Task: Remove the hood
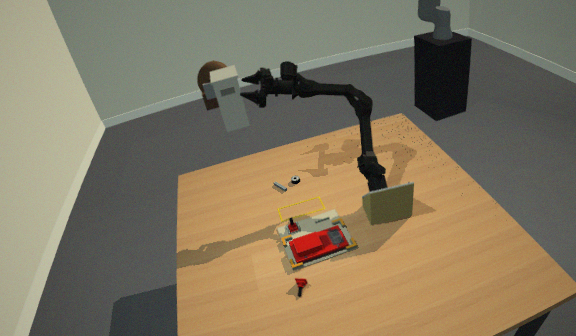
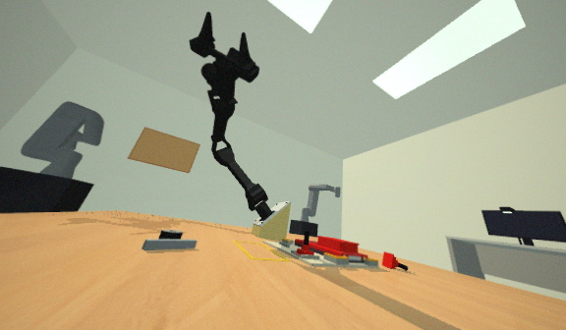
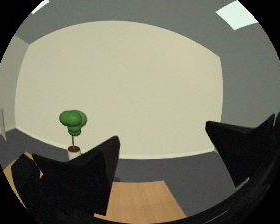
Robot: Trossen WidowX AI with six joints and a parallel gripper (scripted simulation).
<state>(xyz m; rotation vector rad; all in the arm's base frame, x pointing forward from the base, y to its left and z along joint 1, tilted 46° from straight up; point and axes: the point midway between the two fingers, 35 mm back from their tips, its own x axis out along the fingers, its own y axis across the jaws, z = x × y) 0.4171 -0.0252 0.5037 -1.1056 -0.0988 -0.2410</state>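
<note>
My gripper tip is 8 cm past the grey baseplate, 43 cm to the right of it and 49 cm above it. From my gripper tip the other things lie so: grey bar (5 cm behind, 5 cm to the left, 49 cm below); then black wheel (13 cm behind, 5 cm to the left, 49 cm below).
</note>
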